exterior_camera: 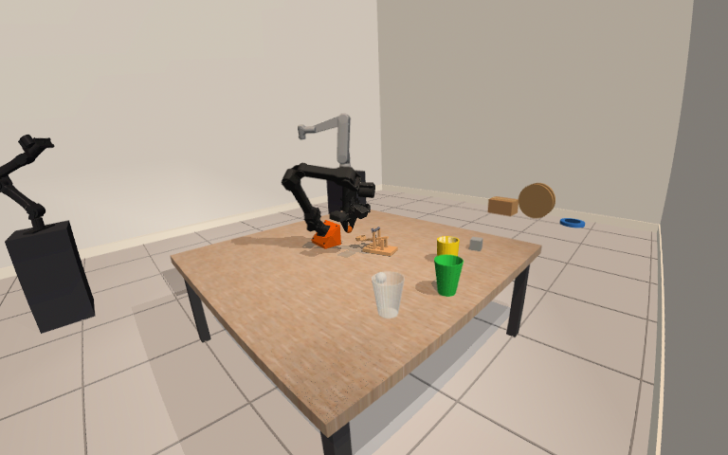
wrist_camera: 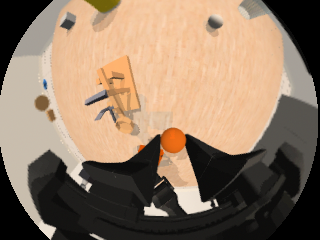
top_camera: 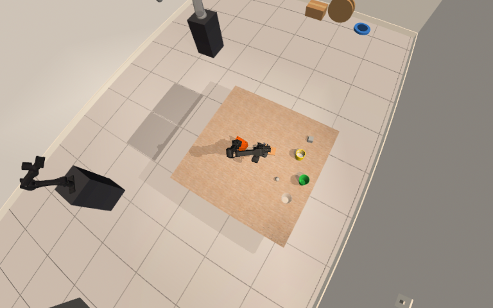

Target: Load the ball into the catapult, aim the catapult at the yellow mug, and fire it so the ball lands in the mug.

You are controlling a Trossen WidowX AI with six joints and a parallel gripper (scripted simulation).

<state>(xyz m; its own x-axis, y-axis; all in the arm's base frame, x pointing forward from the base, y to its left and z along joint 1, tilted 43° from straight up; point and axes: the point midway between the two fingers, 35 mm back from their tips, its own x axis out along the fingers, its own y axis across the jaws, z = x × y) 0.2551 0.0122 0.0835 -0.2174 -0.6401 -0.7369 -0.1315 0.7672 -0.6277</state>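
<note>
Right now the catapult is 2 cm ahead of my gripper tip, 14 cm to the left of it and 7 cm below it. Also, from my gripper tip: clear cup 42 cm ahead, 23 cm to the right, 9 cm below; orange ball 1 cm above; yellow mug 36 cm ahead, 22 cm to the left, 9 cm below.
</note>
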